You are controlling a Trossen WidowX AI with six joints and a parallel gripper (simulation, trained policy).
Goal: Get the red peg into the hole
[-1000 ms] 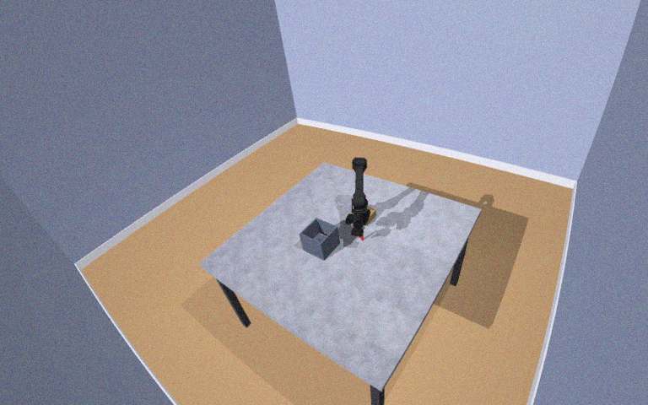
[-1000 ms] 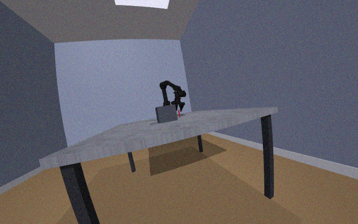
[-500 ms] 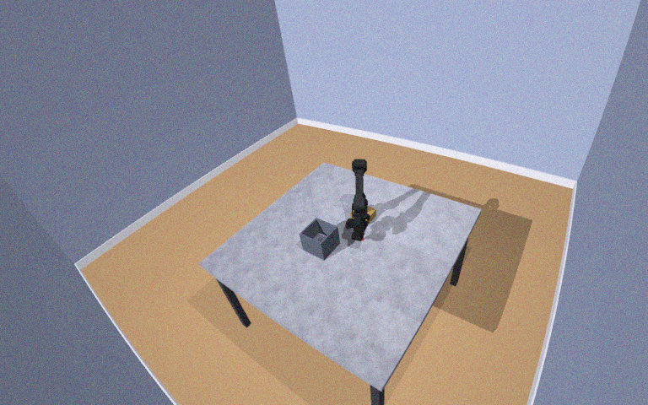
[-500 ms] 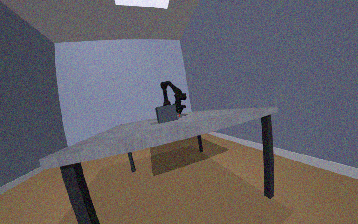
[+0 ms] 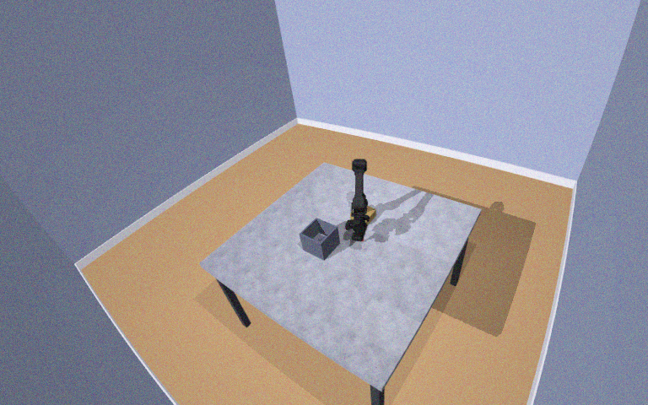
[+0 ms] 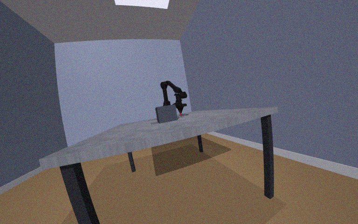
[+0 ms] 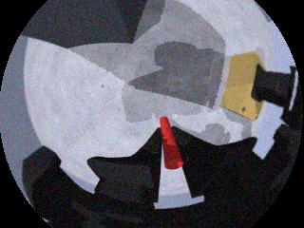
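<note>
Right now the plate is 13 cm ahead of my gripper tip and 21 cm to the right of it. The rest, counted from my gripper tip: red peg 1 cm above.
</note>
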